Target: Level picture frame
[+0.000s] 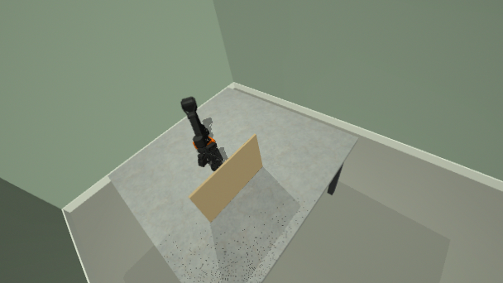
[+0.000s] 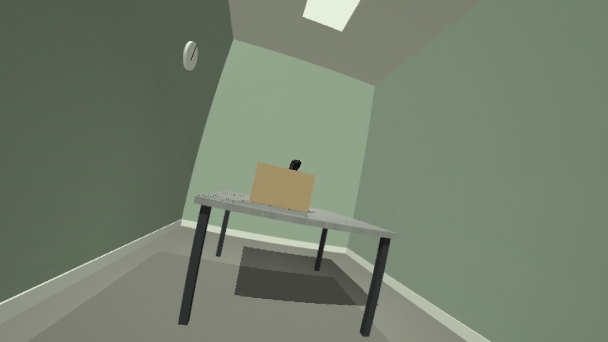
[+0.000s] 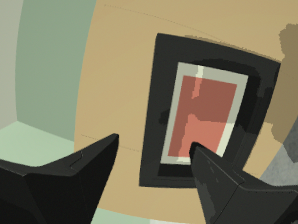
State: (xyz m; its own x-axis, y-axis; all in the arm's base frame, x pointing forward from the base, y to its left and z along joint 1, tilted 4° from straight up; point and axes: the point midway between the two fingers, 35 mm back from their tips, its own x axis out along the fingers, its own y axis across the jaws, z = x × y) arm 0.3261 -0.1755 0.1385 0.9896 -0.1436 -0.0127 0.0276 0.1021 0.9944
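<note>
My gripper tip is now 50 mm short of the picture frame, 50 mm above it and 10 mm to the left of it. The rest, counted from my gripper tip: tan wall board 60 mm below, 60 mm ahead, 30 mm to the right.
</note>
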